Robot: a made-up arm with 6 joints. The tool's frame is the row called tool.
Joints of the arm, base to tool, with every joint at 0 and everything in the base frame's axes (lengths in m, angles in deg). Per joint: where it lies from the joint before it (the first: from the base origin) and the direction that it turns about. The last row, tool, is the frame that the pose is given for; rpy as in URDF.
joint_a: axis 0 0 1 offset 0.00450 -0.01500 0.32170
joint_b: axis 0.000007 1 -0.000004 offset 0.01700 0.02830 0.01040
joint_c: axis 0.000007 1 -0.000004 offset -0.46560 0.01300 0.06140
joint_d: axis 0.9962 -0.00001 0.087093 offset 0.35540 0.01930 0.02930
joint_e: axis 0.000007 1 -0.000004 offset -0.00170 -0.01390 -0.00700
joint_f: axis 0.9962 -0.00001 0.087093 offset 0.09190 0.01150 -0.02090
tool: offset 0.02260 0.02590 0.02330 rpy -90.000 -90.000 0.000
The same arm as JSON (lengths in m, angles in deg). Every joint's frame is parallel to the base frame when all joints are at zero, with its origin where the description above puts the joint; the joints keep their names.
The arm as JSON. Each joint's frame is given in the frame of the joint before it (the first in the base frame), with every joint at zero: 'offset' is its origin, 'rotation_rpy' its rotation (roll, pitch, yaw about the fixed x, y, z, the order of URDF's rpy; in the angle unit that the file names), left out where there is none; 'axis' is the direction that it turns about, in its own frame. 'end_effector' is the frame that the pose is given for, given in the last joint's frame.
{"length_unit": "m", "angle_unit": "deg", "chain": [
  {"id": "joint_a", "offset": [0.0045, -0.015, 0.3217], "axis": [0.0, 0.0, 1.0]},
  {"id": "joint_b", "offset": [0.017, 0.0283, 0.0104], "axis": [0.0, 1.0, 0.0]},
  {"id": "joint_c", "offset": [-0.4656, 0.013, 0.0614], "axis": [0.0, 1.0, 0.0]},
  {"id": "joint_d", "offset": [0.3554, 0.0193, 0.0293], "axis": [0.9962, 0.0, 0.0871]},
  {"id": "joint_e", "offset": [-0.0017, -0.0139, -0.007], "axis": [0.0, 1.0, 0.0]},
  {"id": "joint_f", "offset": [0.0919, 0.0115, -0.0209], "axis": [0.9962, 0.0, 0.0871]}
], "end_effector": {"offset": [0.0226, 0.0259, 0.0233], "rotation_rpy": [-90.0, -90.0, 0.0]}}

